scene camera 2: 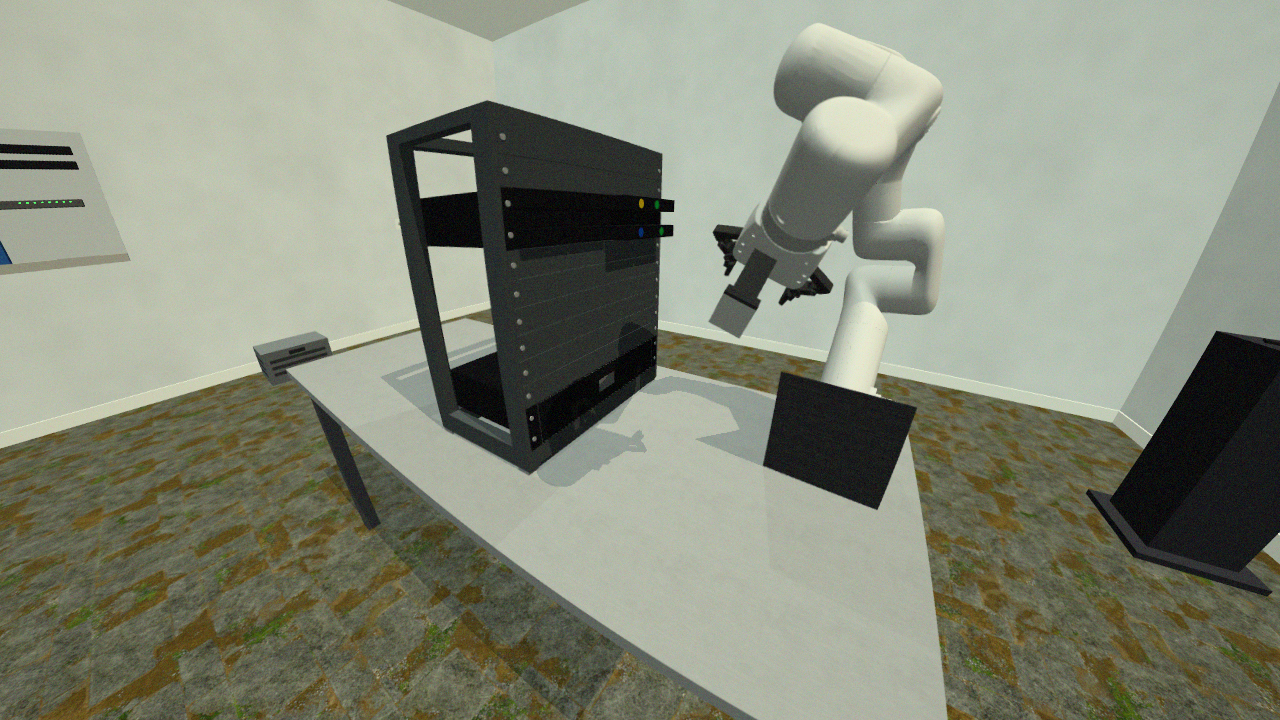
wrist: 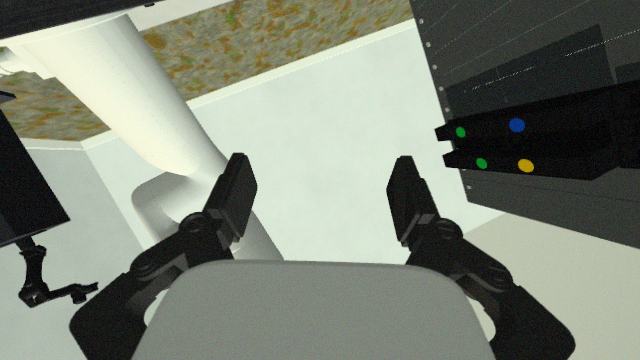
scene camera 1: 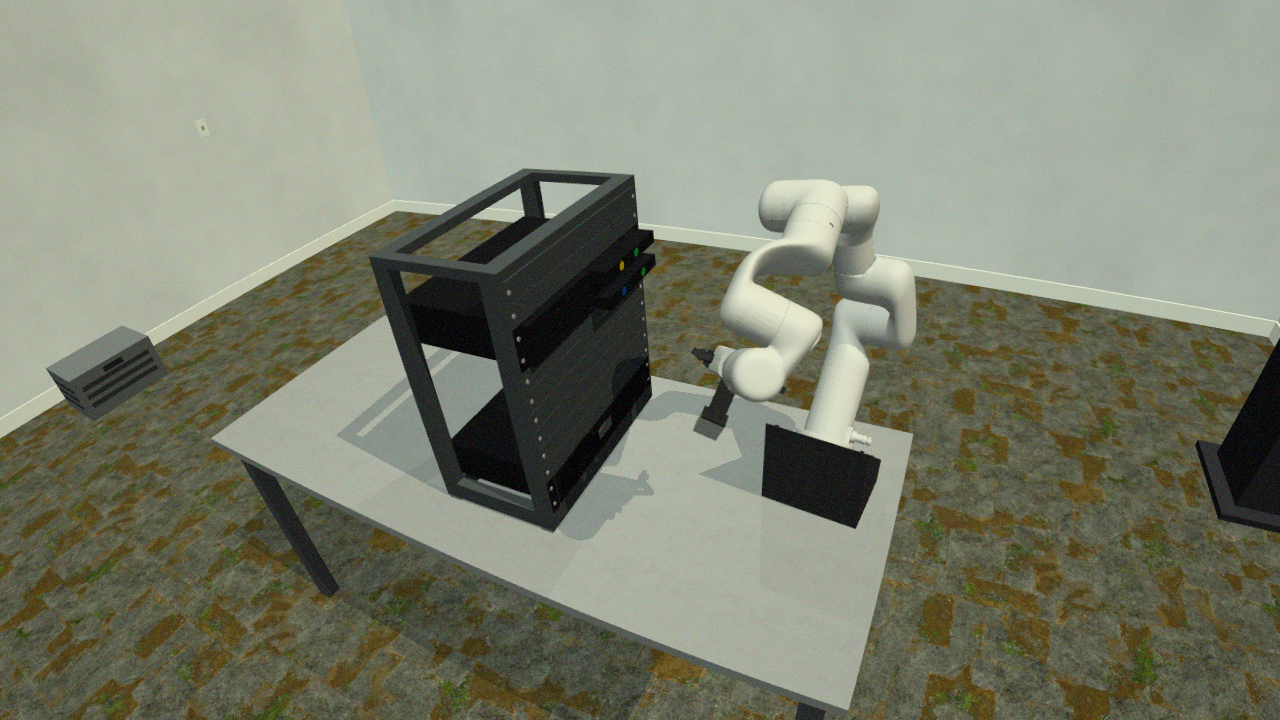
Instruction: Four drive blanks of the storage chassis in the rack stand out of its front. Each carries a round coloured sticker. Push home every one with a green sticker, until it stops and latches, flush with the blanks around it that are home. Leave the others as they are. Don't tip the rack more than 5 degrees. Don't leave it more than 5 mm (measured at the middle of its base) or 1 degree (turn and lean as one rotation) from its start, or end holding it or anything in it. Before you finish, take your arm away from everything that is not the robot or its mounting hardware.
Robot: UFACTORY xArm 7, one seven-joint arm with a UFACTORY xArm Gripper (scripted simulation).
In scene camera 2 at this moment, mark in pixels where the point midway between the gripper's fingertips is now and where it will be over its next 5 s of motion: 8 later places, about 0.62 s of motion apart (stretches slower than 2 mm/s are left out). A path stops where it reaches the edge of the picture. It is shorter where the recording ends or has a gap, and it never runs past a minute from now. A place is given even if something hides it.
My gripper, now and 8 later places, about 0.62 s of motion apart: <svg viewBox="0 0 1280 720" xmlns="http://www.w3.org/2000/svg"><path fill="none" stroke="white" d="M756 282L750 285L725 291L681 293L633 283L608 275L615 270L648 252L690 233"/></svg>
